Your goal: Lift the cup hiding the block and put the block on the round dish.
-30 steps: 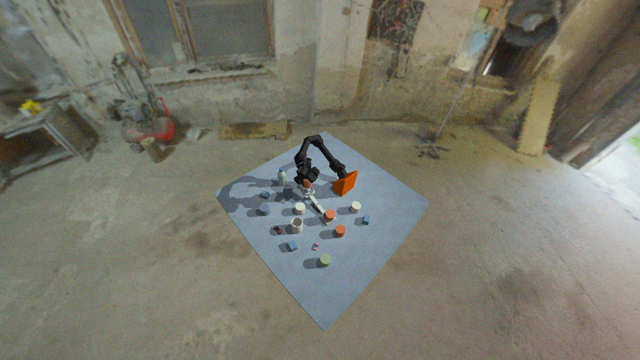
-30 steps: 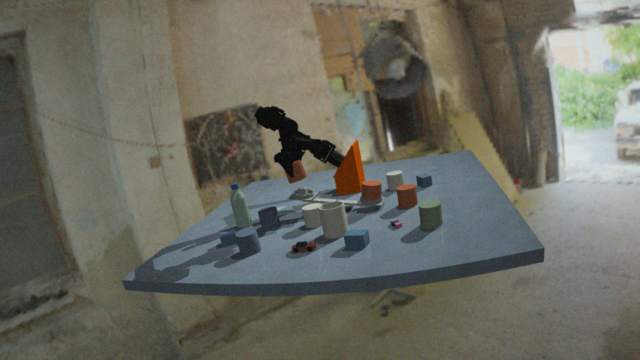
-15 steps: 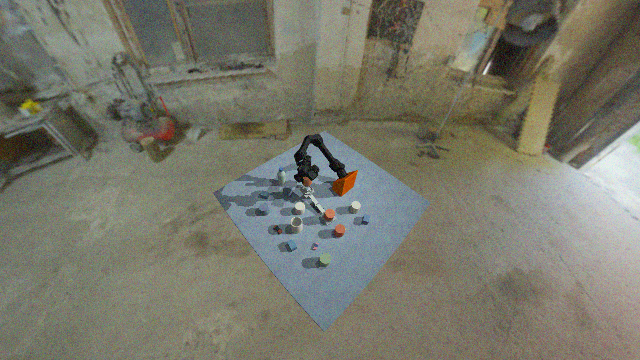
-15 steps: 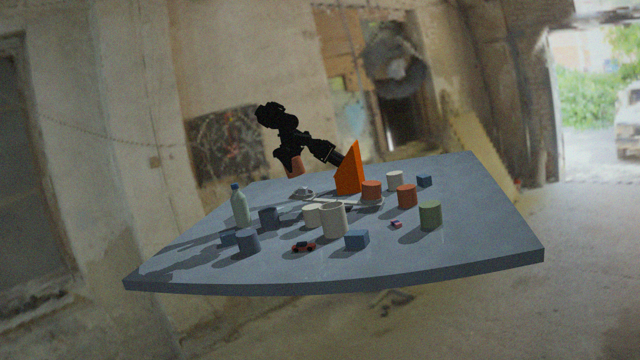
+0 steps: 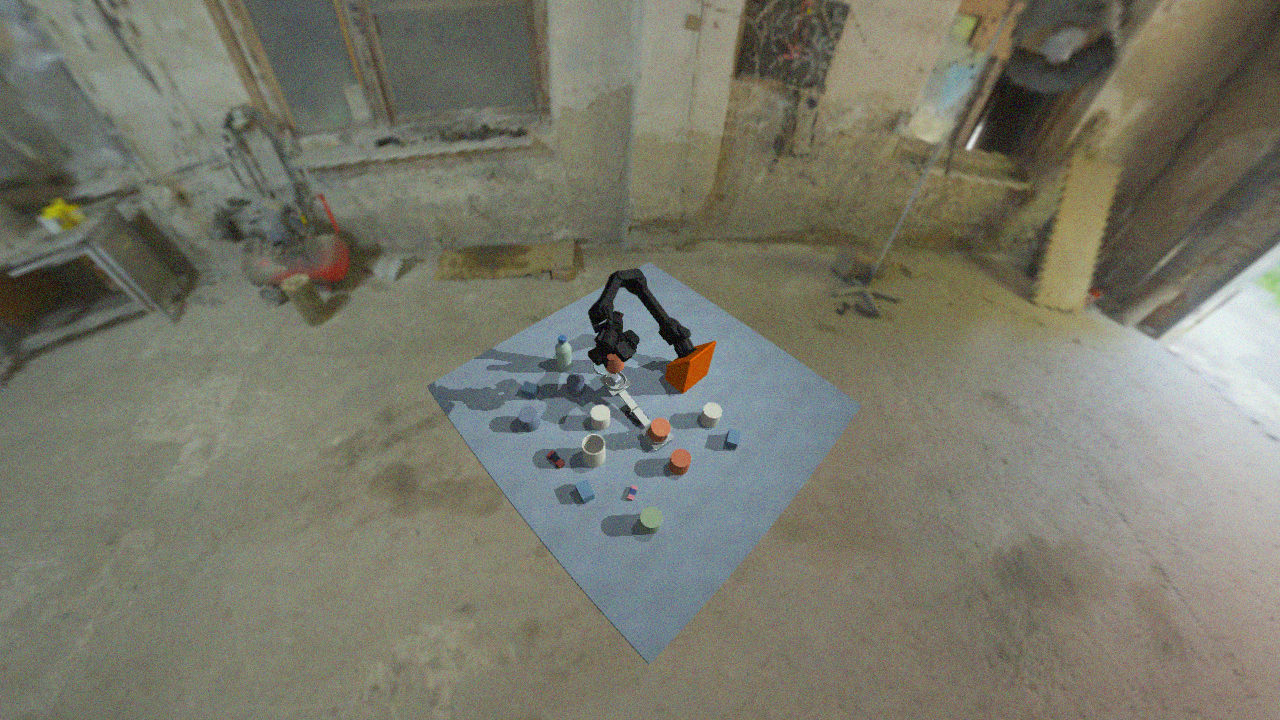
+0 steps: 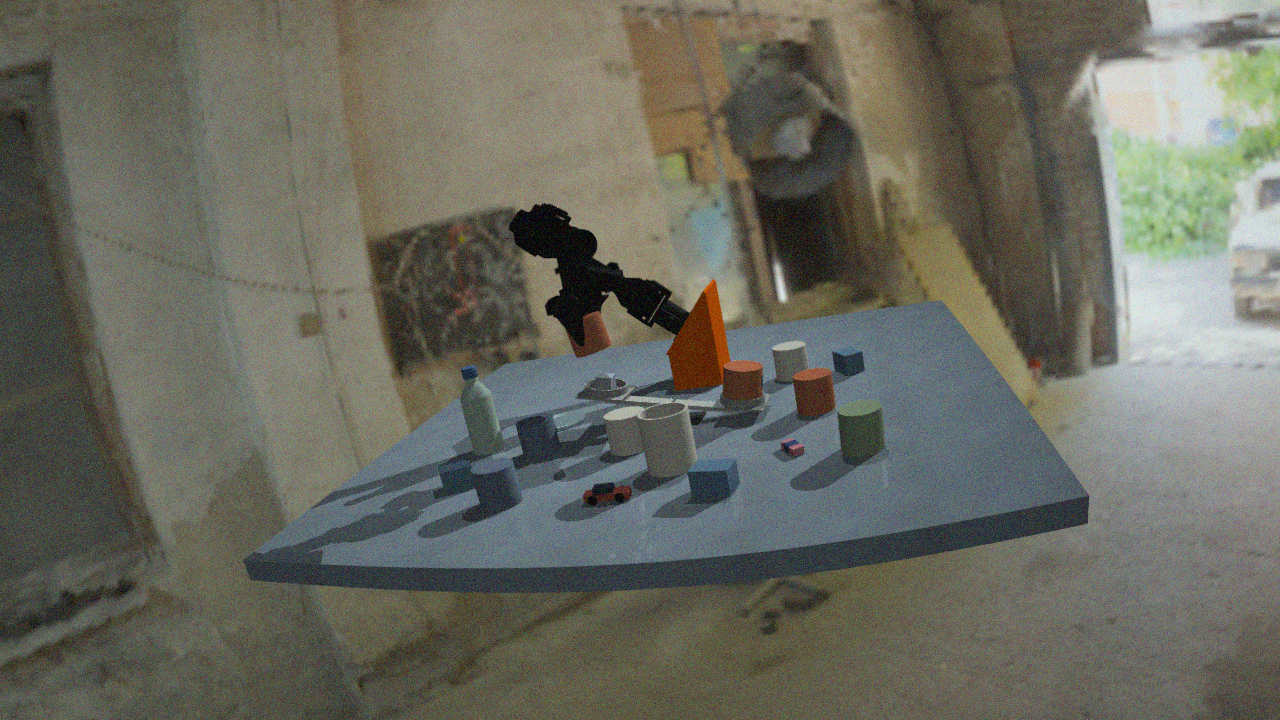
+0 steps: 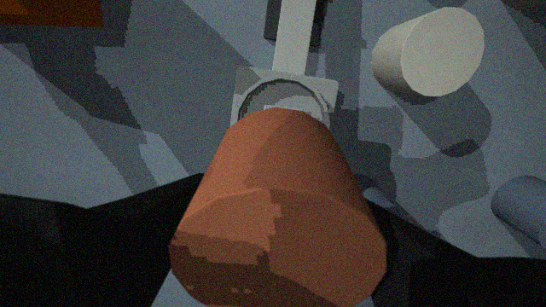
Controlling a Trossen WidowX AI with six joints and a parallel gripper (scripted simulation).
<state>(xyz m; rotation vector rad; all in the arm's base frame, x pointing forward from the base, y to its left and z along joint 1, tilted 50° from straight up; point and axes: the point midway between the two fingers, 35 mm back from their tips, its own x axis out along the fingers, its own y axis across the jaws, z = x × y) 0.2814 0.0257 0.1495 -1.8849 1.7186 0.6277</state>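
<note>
My gripper tip is 17 cm above the round dish, 12 cm to the left of it and 5 cm past it. Round my gripper tip: cream mug (23 cm ahead, 20 cm to the left, 13 cm below).
</note>
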